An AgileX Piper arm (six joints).
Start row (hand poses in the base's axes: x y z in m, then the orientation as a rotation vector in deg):
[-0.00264 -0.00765 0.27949 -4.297 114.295 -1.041]
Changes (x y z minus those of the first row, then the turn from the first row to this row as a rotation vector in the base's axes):
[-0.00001 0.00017 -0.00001 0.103 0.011 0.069]
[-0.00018 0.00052 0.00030 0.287 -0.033 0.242]
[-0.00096 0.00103 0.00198 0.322 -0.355 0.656]
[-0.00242 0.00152 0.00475 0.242 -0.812 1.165]
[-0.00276 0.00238 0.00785 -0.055 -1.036 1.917]
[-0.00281 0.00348 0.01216 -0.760 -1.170 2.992]
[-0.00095 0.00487 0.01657 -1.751 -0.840 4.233]
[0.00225 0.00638 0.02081 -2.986 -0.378 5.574]
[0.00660 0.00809 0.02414 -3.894 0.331 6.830]
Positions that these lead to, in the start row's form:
[-0.00265 -0.00748 0.27948 -4.300 114.303 -0.893]
[-0.00282 -0.00713 0.27979 -4.353 114.250 -0.600]
[-0.00360 -0.00662 0.28147 -4.735 113.910 -0.311]
[-0.00506 -0.00613 0.28424 -5.282 113.430 -0.080]
[-0.00540 -0.00527 0.28734 -6.214 113.170 0.099]
[-0.00545 -0.00417 0.29165 -7.730 112.976 0.082]
[-0.00359 -0.00278 0.29606 -9.611 113.221 -0.094]
[-0.00039 -0.00127 0.30030 -11.757 113.569 -0.445]
[0.00396 0.00044 0.30363 -13.626 114.157 -0.516]

